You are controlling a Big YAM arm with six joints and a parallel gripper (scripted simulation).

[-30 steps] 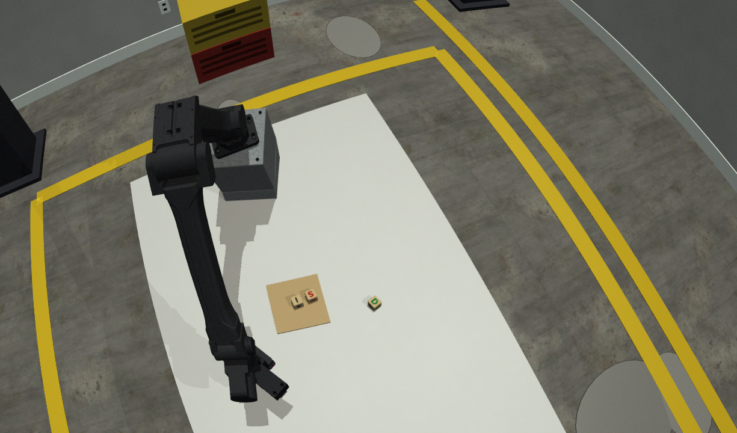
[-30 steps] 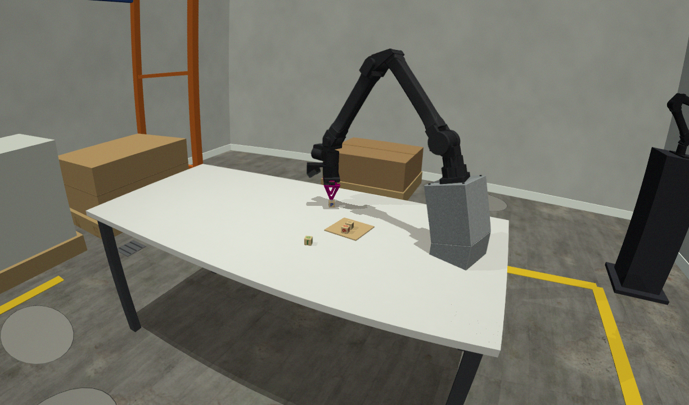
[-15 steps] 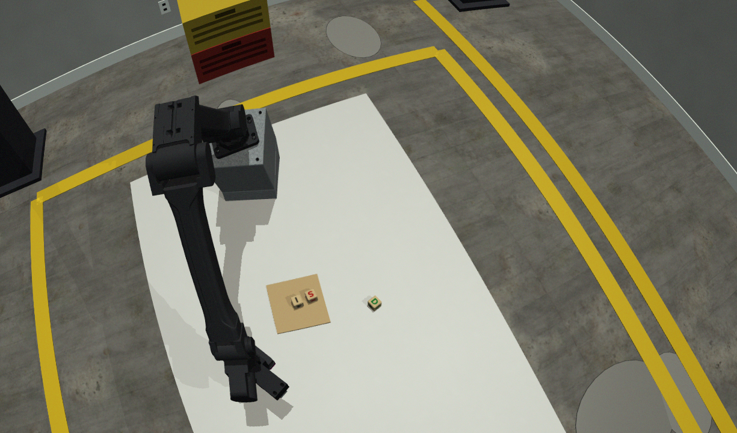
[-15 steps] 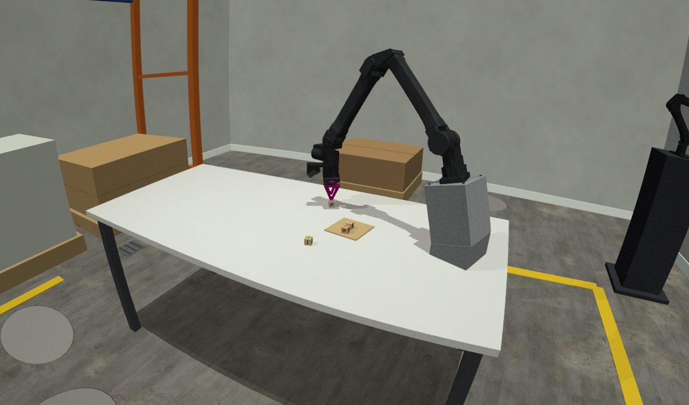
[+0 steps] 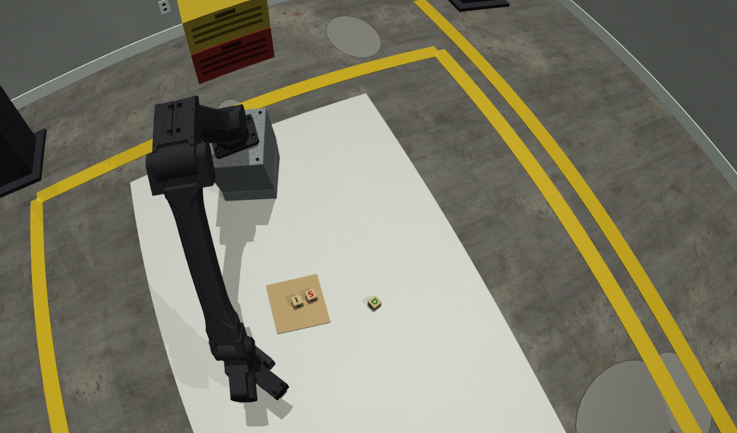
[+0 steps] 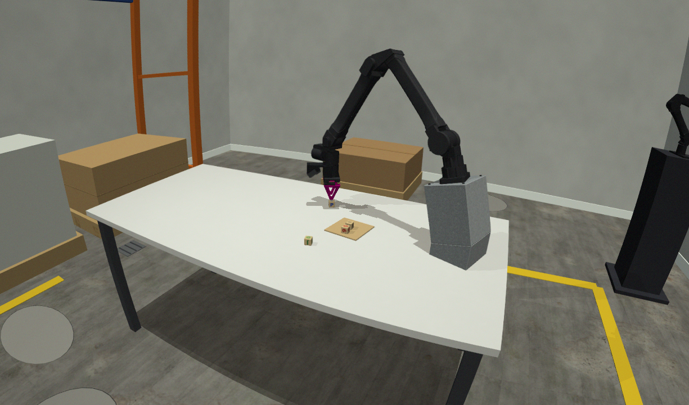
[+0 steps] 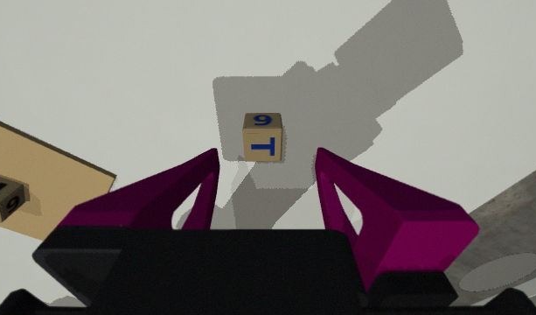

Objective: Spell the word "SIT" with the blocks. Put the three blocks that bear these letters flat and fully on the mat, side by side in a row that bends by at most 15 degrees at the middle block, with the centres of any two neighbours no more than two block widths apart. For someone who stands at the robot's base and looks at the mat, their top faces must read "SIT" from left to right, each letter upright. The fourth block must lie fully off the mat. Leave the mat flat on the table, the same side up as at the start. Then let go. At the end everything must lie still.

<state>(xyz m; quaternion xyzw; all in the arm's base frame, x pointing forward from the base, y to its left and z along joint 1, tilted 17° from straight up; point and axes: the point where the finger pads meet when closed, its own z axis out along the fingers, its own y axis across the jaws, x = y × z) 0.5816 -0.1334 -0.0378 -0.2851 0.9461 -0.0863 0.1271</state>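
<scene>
The T block is 4 cm below my hand. The rest, counted from my hand: S block (18 cm behind, 20 cm to the left, 3 cm below); then I block (17 cm behind, 16 cm to the left, 3 cm below); then tan mat (17 cm behind, 16 cm to the left, 5 cm below).
</scene>
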